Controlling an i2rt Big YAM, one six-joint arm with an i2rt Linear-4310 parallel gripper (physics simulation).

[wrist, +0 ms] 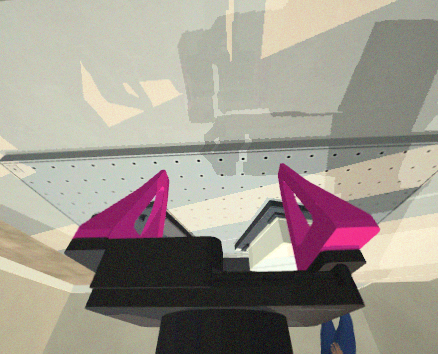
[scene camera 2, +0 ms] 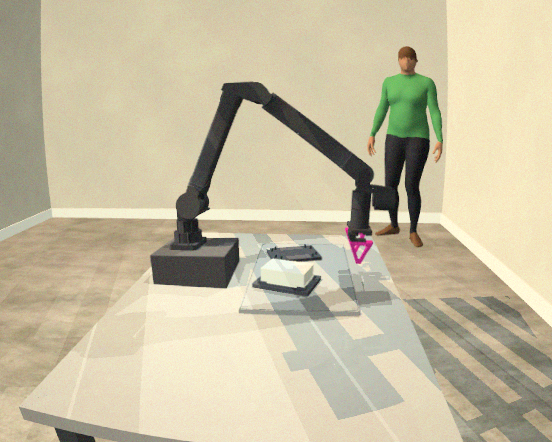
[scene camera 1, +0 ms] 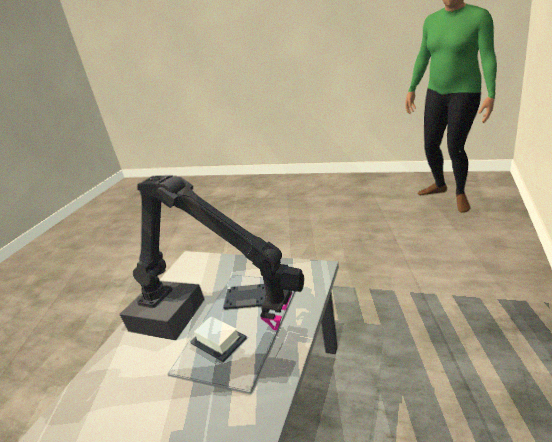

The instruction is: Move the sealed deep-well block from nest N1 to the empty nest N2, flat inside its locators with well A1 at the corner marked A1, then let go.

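Where they show: gripper, fingertip midpoint: (wrist: 222, 172) (scene camera 2: 356, 257) (scene camera 1: 279, 319); arm's base, link origin: (scene camera 2: 188, 245) (scene camera 1: 155, 297).
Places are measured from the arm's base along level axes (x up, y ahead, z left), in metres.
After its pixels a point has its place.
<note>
The cream deep-well block (scene camera 1: 217, 334) {y 0.335, x -0.020, z -0.096 m} (scene camera 2: 286, 274) {y 0.318, x -0.027, z -0.124 m} (wrist: 272, 245) {y 0.360, x -0.028, z -0.049 m} sits on a dark nest (scene camera 1: 223, 356) {y 0.375, x -0.061, z -0.145 m} (scene camera 2: 306, 290) {y 0.374, x -0.061, z -0.146 m} at the near part of the pegboard plate; in the wrist view it is partly hidden behind the right finger. The other dark nest (scene camera 1: 243, 296) {y 0.308, x -0.061, z 0.141 m} (scene camera 2: 294, 252) {y 0.315, x -0.062, z 0.151 m} (wrist: 175, 223) {y 0.354, x -0.066, z 0.100 m} is empty and lies farther back on the plate, partly behind the left finger in the wrist view. Nest labels and the A1 mark cannot be read. My gripper (scene camera 1: 274, 312) {y 0.514, x -0.027, z 0.025 m} (scene camera 2: 359, 252) {y 0.514, x -0.027, z 0.025 m} (wrist: 222, 172) {y 0.514, x -0.027, z 0.025 m} has magenta fingers, open and empty, above the plate's right edge, to the side of both nests.
The perforated plate (scene camera 1: 200, 378) {y 0.336, x -0.073, z -0.236 m} (scene camera 2: 300, 311) {y 0.366, x -0.074, z -0.243 m} (wrist: 125, 180) {y 0.452, x -0.073, z 0.147 m} lies on the table (scene camera 1: 120, 390) {y 0.085, x -0.086, z -0.349 m} (scene camera 2: 200, 370) {y 0.190, x -0.086, z -0.505 m}. The arm's dark base box (scene camera 1: 162, 310) {y 0.086, x 0.007, z -0.064 m} (scene camera 2: 195, 265) {y 0.059, x -0.019, z -0.115 m} stands left of the plate. A person in green (scene camera 1: 452, 55) (scene camera 2: 409, 105) stands on the floor beyond the table.
</note>
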